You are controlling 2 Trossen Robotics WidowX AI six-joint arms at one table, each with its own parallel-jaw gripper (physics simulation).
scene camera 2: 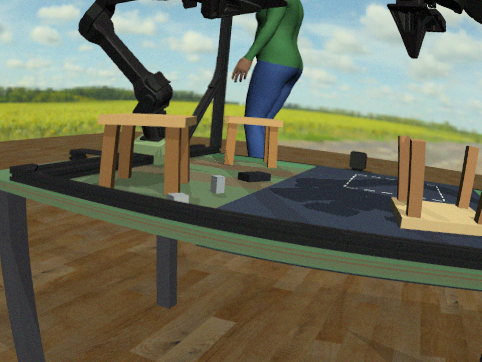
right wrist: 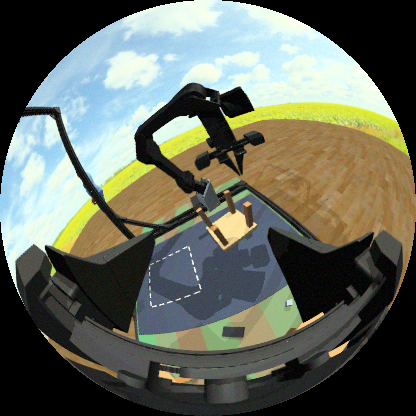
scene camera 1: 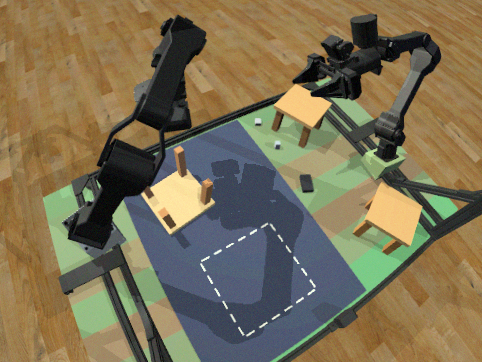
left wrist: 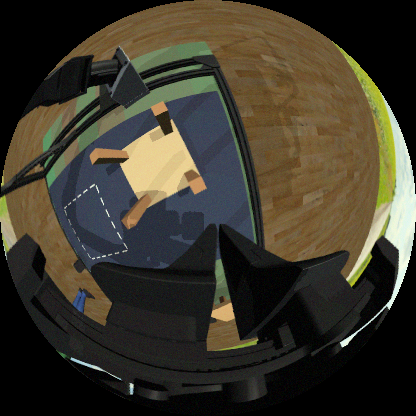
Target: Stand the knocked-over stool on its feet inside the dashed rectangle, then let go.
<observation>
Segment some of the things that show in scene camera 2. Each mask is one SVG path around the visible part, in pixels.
My left gripper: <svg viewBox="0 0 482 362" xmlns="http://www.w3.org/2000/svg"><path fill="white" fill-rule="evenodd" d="M387 4L407 53L412 59L418 58L426 32L446 32L444 17L437 9L432 9L436 8L436 3L453 10L457 14L462 14L463 9L467 8L467 0L396 0L396 4Z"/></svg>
A stool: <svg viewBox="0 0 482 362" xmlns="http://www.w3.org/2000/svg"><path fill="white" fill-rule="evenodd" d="M398 136L397 198L391 197L390 207L400 228L482 236L482 191L476 212L469 207L479 148L466 146L456 205L422 201L426 141L411 139L411 136Z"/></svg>
</observation>
